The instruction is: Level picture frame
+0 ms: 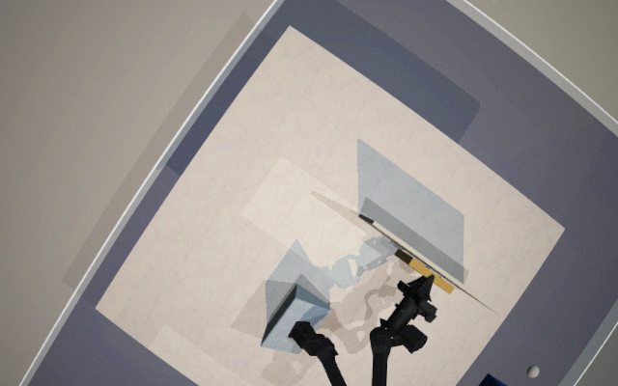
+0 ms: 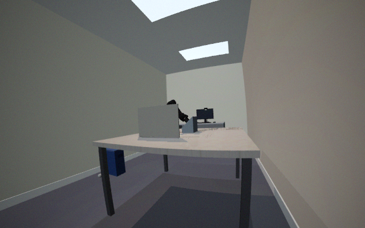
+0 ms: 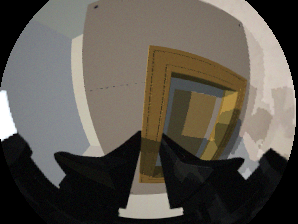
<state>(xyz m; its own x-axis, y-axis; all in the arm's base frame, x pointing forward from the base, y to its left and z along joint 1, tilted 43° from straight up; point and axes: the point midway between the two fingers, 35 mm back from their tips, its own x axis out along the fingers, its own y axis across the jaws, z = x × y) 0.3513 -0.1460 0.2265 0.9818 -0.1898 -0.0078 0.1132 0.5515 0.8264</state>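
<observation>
My gripper tip is now 10 mm to the right of the picture frame and 50 mm above it. The rest, counted from my gripper tip: upright wall panel 20 mm ahead, 20 mm to the left, 70 mm below.
</observation>
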